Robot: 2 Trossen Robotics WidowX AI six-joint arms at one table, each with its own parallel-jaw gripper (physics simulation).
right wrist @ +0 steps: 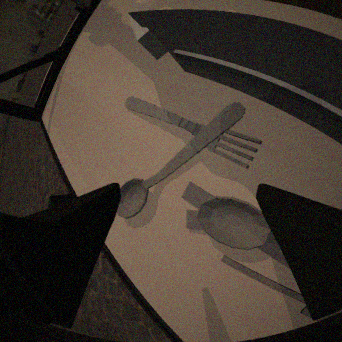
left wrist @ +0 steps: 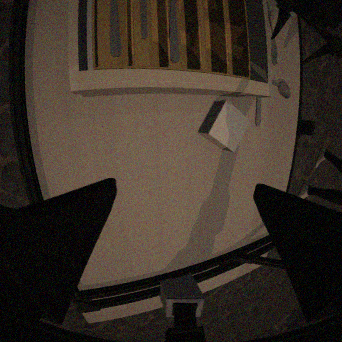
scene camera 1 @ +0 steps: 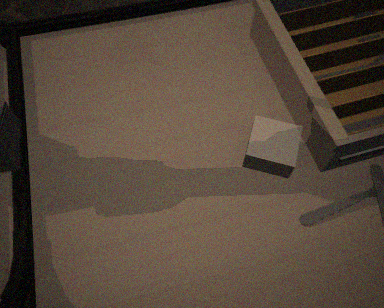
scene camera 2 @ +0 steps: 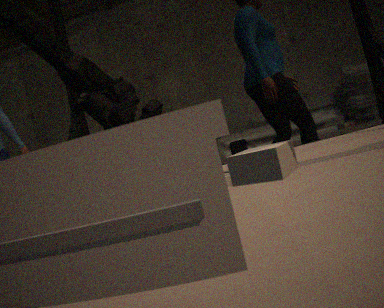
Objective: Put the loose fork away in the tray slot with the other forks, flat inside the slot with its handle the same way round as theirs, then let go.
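The loose fork [right wrist: 165, 117] [scene camera 1: 332, 209] [left wrist: 258, 111] lies on the table beside the tray [scene camera 1: 300, 60] [scene camera 2: 120, 165] [left wrist: 170, 82] [right wrist: 240, 45]. In the right wrist view a spoon [right wrist: 172, 164] lies across its neck, and its tines point right, its handle upper left. In the left wrist view grey handles [left wrist: 116, 32] [left wrist: 174, 32] lie in tray slots; their heads are out of frame, so I cannot tell which are forks. My left gripper [left wrist: 186, 188] is open and empty, above the table away from the tray. My right gripper [right wrist: 189, 190] is open and empty, above the table near the crossed spoon and fork.
A pale block [scene camera 1: 274, 140] [scene camera 2: 255, 167] [left wrist: 230, 125] stands by the tray corner, near the fork's handle. In the right wrist view another spoon [right wrist: 234, 222] and a thin utensil [right wrist: 260, 275] lie partly behind the right finger. A person [scene camera 2: 260, 50] stands beyond the table.
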